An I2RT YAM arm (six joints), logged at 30 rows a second.
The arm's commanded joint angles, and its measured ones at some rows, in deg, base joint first. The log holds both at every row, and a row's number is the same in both.
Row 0, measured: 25.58 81.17 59.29 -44.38 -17.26 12.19
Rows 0 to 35, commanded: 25.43 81.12 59.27 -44.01 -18.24 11.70; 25.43 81.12 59.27 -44.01 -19.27 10.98; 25.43 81.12 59.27 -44.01 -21.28 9.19; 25.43 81.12 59.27 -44.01 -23.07 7.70; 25.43 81.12 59.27 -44.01 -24.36 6.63; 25.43 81.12 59.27 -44.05 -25.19 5.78; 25.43 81.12 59.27 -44.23 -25.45 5.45; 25.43 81.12 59.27 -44.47 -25.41 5.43; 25.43 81.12 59.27 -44.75 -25.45 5.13; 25.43 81.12 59.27 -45.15 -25.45 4.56; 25.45 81.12 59.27 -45.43 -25.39 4.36; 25.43 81.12 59.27 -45.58 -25.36 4.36; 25.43 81.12 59.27 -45.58 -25.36 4.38; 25.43 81.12 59.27 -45.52 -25.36 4.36; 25.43 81.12 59.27 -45.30 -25.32 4.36; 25.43 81.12 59.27 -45.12 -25.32 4.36; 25.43 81.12 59.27 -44.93 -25.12 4.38; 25.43 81.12 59.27 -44.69 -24.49 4.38; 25.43 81.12 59.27 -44.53 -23.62 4.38; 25.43 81.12 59.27 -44.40 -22.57 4.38; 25.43 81.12 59.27 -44.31 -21.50 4.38; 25.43 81.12 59.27 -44.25 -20.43 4.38; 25.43 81.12 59.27 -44.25 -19.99 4.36; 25.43 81.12 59.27 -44.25 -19.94 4.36; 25.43 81.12 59.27 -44.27 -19.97 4.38; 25.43 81.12 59.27 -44.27 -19.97 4.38; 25.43 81.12 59.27 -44.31 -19.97 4.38; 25.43 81.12 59.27 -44.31 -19.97 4.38; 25.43 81.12 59.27 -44.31 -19.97 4.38; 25.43 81.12 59.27 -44.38 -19.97 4.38; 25.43 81.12 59.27 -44.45 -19.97 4.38; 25.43 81.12 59.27 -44.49 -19.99 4.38; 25.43 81.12 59.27 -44.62 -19.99 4.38; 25.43 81.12 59.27 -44.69 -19.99 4.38; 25.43 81.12 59.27 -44.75 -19.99 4.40; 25.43 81.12 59.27 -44.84 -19.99 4.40
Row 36, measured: 25.58 81.17 59.29 -44.99 -20.51 4.45
